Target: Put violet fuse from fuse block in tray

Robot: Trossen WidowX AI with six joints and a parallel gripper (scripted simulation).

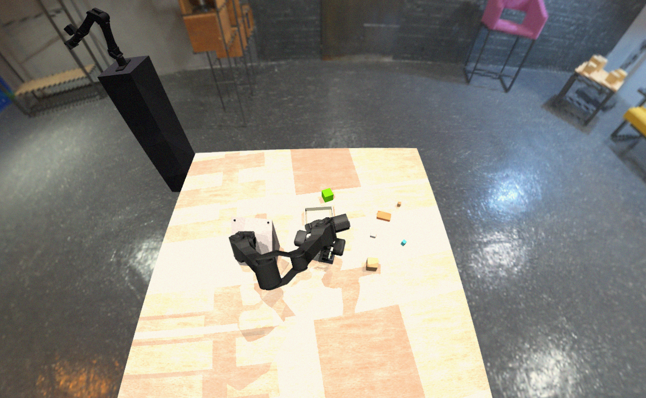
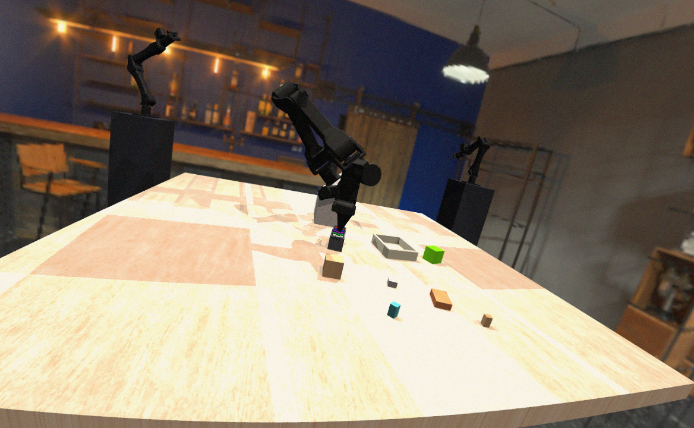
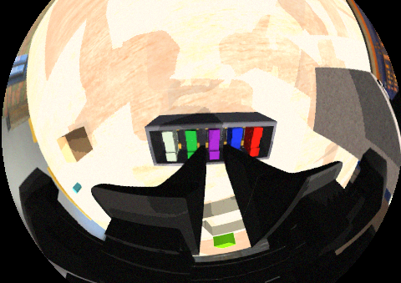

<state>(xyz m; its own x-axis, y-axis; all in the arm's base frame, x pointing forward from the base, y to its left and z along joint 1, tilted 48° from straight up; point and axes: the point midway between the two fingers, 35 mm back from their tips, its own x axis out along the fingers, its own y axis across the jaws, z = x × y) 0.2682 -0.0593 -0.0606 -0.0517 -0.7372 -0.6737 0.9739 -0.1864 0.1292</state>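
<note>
My gripper tip is now 20 mm above the violet fuse. The rest, counted from my gripper tip: green cube: 310 mm to the left, 30 mm ahead, 20 mm below; small grey cube: 230 mm ahead, 100 mm to the left, 40 mm below; grey tray: 180 mm to the left, 40 mm below, 10 mm behind.
</note>
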